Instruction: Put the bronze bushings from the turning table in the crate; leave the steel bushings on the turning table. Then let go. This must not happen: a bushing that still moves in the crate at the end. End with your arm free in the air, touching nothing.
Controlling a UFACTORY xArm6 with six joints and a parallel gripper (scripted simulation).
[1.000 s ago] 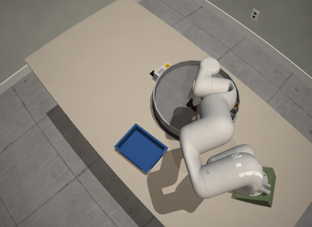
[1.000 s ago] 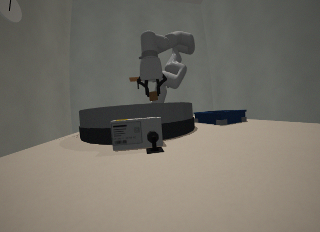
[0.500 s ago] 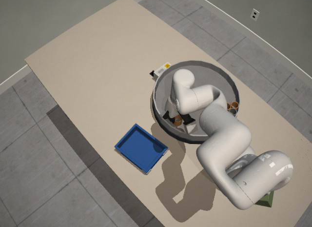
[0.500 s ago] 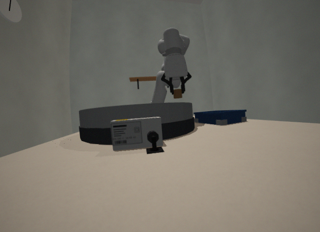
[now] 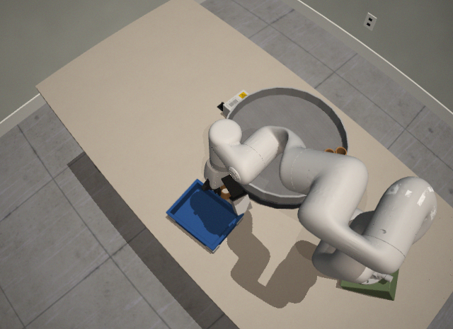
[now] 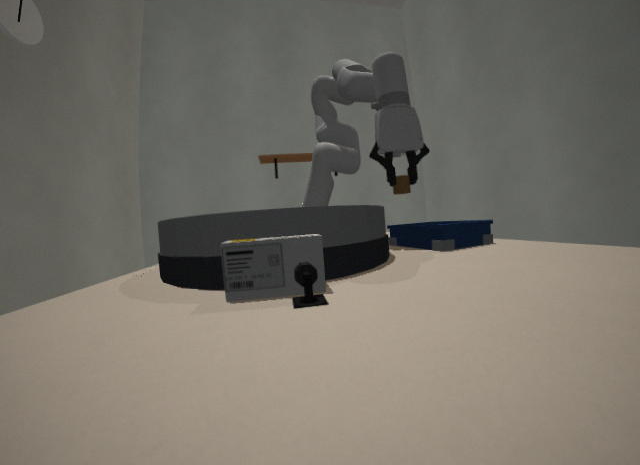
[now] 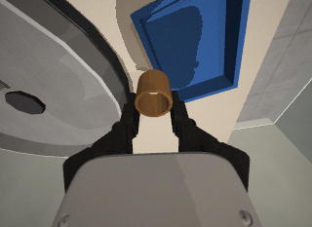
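Right now my hand is 14 cm above the blue crate, 7 cm to the right of it and 1 cm short of it. Round my hand: round grey turning table: 28 cm to the right, 11 cm below, 2 cm behind.
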